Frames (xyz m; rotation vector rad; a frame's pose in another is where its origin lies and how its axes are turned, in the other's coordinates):
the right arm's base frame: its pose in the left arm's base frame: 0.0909 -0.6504 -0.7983 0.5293 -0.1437 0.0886
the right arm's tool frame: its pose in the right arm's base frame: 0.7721 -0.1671 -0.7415 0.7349 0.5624 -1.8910
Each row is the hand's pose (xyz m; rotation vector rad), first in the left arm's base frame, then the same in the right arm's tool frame.
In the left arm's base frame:
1: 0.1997 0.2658 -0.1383 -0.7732 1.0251 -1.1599
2: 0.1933 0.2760 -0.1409 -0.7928 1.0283 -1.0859
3: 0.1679 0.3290 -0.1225 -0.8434 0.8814 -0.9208
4: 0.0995 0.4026 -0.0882 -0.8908 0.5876 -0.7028
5: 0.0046 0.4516 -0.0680 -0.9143 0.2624 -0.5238
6: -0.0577 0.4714 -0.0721 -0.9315 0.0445 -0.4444
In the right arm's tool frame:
1: -1.2152 -1.0328 -0.1298 -1.2283 -1.1811 -0.3578
2: -1.2137 -1.0414 -0.1385 -1.2960 -1.1818 -0.3226
3: -1.2379 -1.0821 -0.1779 -1.3967 -1.2995 -0.1418
4: -1.2746 -1.1711 -0.2226 -1.4698 -1.5171 0.1846
5: -1.2883 -1.2773 -0.2412 -1.4565 -1.7481 0.5271
6: -1.2781 -1.3418 -0.2458 -1.3942 -1.9110 0.7248

